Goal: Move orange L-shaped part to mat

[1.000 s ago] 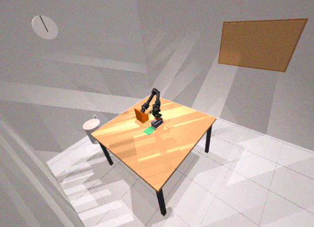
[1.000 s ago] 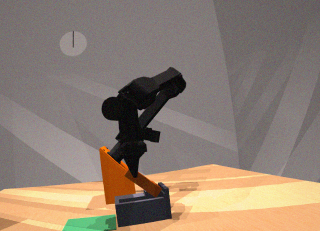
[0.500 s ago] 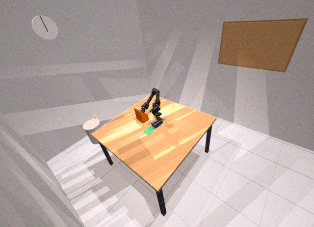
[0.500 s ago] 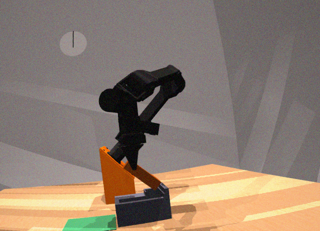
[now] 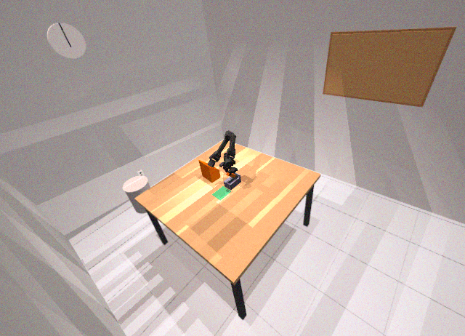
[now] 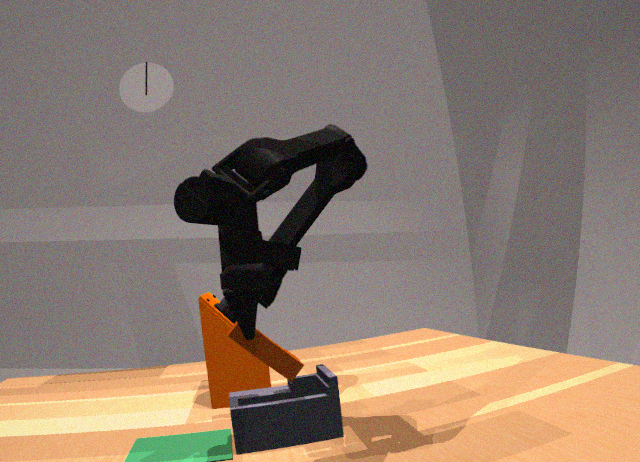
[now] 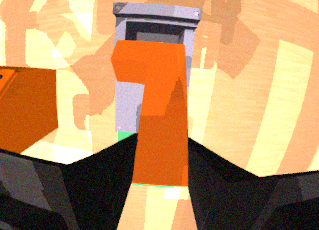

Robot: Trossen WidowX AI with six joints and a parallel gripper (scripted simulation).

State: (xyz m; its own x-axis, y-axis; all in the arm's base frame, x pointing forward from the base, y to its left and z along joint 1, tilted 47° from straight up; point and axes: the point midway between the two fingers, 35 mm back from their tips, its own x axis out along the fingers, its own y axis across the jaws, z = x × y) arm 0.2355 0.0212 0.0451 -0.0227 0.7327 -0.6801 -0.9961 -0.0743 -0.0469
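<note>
My gripper tip is now 120 mm to the left of the green mat and 170 mm above it. The rest, counted from my gripper tip: orange L-shaped part: 20 mm behind, 30 mm to the left, 30 mm below.
</note>
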